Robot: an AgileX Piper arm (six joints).
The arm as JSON. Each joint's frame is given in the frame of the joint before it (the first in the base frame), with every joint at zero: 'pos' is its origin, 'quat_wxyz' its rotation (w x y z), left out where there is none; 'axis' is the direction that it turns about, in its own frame. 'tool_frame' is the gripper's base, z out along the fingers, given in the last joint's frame.
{
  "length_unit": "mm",
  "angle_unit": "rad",
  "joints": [
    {
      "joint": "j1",
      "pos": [
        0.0,
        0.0,
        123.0
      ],
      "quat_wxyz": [
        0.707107,
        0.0,
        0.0,
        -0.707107
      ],
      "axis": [
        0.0,
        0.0,
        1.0
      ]
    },
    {
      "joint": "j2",
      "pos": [
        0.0,
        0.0,
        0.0
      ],
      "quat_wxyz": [
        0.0,
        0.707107,
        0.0,
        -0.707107
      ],
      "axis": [
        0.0,
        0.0,
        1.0
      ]
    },
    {
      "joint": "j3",
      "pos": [
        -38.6,
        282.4,
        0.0
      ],
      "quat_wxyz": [
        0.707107,
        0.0,
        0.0,
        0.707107
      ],
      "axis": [
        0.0,
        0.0,
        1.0
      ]
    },
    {
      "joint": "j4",
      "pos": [
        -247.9,
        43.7,
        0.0
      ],
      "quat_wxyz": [
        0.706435,
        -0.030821,
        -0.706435,
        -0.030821
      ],
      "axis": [
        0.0,
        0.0,
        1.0
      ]
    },
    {
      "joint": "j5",
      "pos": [
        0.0,
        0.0,
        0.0
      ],
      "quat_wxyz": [
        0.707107,
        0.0,
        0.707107,
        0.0
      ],
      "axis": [
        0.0,
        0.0,
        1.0
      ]
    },
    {
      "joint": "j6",
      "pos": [
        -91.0,
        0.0,
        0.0
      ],
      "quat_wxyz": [
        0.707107,
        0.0,
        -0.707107,
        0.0
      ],
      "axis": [
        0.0,
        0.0,
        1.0
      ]
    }
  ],
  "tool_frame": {
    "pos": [
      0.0,
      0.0,
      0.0
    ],
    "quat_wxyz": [
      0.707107,
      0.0,
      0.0,
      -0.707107
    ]
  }
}
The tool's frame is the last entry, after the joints.
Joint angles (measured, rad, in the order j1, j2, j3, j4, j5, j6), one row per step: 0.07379 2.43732 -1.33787 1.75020 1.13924 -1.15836; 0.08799 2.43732 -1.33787 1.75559 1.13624 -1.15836; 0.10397 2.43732 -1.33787 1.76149 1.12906 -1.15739; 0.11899 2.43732 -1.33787 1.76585 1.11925 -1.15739; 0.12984 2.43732 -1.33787 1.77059 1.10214 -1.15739; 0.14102 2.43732 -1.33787 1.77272 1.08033 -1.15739; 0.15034 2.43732 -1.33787 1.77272 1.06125 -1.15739; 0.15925 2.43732 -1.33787 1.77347 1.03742 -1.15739; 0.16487 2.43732 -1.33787 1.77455 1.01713 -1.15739; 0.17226 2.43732 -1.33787 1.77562 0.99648 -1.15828; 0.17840 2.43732 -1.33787 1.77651 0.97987 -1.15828; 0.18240 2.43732 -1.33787 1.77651 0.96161 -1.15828; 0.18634 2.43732 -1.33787 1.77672 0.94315 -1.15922; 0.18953 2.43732 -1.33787 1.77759 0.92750 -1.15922; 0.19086 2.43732 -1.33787 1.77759 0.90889 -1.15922; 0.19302 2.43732 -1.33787 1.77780 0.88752 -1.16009; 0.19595 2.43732 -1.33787 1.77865 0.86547 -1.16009; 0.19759 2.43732 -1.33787 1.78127 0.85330 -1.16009
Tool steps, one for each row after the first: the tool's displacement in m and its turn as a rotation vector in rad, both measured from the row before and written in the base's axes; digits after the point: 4 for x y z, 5 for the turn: -0.0011 0.0058 0.0000 0.00031 0.00057 0.00807; -0.0012 0.0063 -0.0003 -0.00270 0.00195 0.00698; -0.0012 0.0059 -0.0005 -0.00603 0.00122 0.00622; -0.0004 0.0039 -0.0011 -0.01204 0.00188 -0.00206; -0.0005 0.0038 -0.0015 -0.01743 0.00202 -0.00195; -0.0005 0.0031 -0.0014 -0.01624 0.00148 -0.00059; -0.0003 0.0027 -0.0017 -0.01991 0.00174 -0.00410; 0.0001 0.0015 -0.0014 -0.01673 0.00141 -0.00583; -0.0002 0.0022 -0.0014 -0.01730 0.00056 -0.00391; -0.0002 0.0018 -0.0011 -0.01370 0.00101 -0.00323; 0.0001 0.0008 -0.0013 -0.01558 0.00095 -0.00547; 0.0001 0.0008 -0.0013 -0.01592 0.00011 -0.00544; 0.0002 0.0006 -0.0010 -0.01291 0.00081 -0.00567; 0.0005 -0.0003 -0.0013 -0.01589 0.00083 -0.00832; 0.0005 -0.0002 -0.0014 -0.01841 0.00022 -0.00872; 0.0004 0.0001 -0.0014 -0.01839 0.00101 -0.00923; 0.0004 0.0000 -0.0007 -0.00903 0.00078 -0.00689
